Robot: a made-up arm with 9 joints.
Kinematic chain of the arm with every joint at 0, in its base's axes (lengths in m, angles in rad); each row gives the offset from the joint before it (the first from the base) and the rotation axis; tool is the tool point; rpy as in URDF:
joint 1: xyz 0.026 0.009 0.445 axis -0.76 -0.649 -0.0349
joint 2: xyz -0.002 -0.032 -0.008 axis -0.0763 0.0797 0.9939
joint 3: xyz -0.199 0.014 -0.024 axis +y
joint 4: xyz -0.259 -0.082 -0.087 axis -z
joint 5: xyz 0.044 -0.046 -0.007 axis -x
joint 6: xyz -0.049 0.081 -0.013 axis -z
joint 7: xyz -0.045 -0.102 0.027 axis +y
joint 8: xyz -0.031 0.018 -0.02 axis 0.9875 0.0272 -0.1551
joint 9: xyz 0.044 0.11 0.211 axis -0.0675 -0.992 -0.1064
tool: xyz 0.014 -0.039 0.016 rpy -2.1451 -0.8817 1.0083
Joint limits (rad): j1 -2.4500..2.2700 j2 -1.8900..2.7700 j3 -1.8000..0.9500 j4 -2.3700..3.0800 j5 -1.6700..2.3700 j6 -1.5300..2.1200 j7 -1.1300..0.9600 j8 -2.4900..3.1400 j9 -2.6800..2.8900
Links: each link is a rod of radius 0.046 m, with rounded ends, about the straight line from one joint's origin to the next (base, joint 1, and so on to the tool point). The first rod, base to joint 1, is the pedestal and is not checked.
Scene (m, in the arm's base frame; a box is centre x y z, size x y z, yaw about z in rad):
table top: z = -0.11
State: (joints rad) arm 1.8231 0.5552 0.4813 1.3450 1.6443 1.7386 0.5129 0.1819 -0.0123
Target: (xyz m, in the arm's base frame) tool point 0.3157 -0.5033 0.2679
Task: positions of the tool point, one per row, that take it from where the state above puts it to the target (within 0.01 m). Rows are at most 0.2 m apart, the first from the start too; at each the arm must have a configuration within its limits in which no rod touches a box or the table.
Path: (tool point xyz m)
1: -0.1403 -0.3512 0.2712
2: -0.0045 -0.4171 0.2143
3: 0.1543 -0.4707 0.2125
4: 0.3157 -0.5033 0.2679

